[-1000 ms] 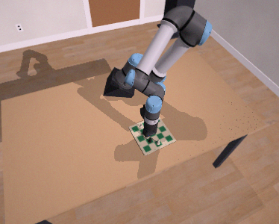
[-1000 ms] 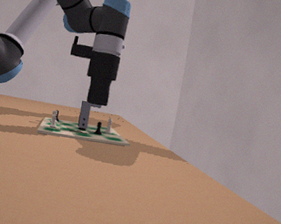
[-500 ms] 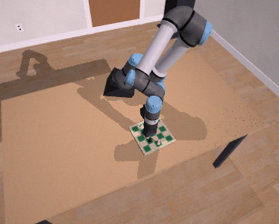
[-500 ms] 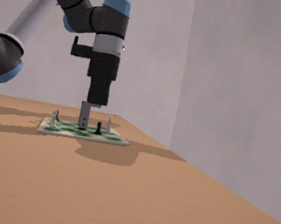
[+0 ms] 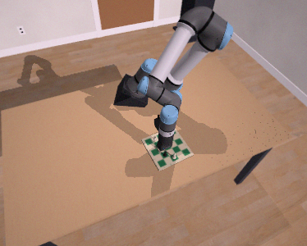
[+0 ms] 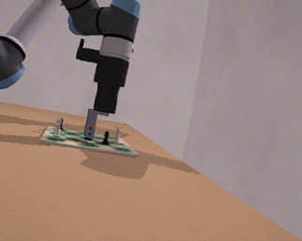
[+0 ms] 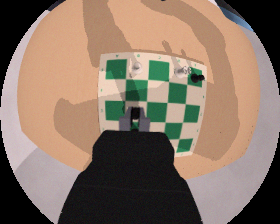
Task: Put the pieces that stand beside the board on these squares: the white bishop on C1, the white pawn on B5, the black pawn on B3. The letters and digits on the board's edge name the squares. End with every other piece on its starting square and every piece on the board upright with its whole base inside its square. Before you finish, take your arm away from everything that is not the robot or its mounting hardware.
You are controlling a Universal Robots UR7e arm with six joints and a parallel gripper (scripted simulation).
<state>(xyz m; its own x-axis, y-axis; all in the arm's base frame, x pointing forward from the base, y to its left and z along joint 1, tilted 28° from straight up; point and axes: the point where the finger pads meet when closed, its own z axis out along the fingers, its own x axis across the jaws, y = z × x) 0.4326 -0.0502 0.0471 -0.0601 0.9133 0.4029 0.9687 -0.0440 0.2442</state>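
My hand is 40 mm to the right of the chessboard and 30 mm above it. The rest, counted from my hand: white pawn 80 mm behind, 10 mm below.
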